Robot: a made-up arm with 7 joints. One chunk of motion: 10 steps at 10 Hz.
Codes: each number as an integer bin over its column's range. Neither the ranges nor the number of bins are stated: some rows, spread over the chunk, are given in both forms.
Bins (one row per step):
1: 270 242 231 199 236 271
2: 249 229 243 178 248 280
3: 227 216 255 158 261 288
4: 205 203 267 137 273 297
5: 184 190 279 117 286 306
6: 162 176 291 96 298 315
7: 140 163 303 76 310 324
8: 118 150 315 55 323 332
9: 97 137 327 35 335 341
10: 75 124 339 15 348 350
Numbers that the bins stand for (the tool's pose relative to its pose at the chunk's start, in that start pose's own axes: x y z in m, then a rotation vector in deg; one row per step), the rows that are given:
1: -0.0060 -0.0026 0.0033 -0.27 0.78 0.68
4: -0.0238 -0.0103 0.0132 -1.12 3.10 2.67
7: -0.0416 -0.0181 0.0230 -1.96 5.41 4.73
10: -0.0595 -0.0257 0.0329 -2.79 7.79 6.71
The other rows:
2: -0.0118 -0.0052 0.0066 -0.56 1.53 1.37
3: -0.0178 -0.0077 0.0099 -0.84 2.34 1.98
5: -0.0296 -0.0128 0.0164 -1.40 3.91 3.35
6: -0.0356 -0.0156 0.0197 -1.68 4.66 4.04
8: -0.0477 -0.0206 0.0263 -2.25 6.23 5.34
9: -0.0534 -0.0232 0.0296 -2.52 6.98 6.03

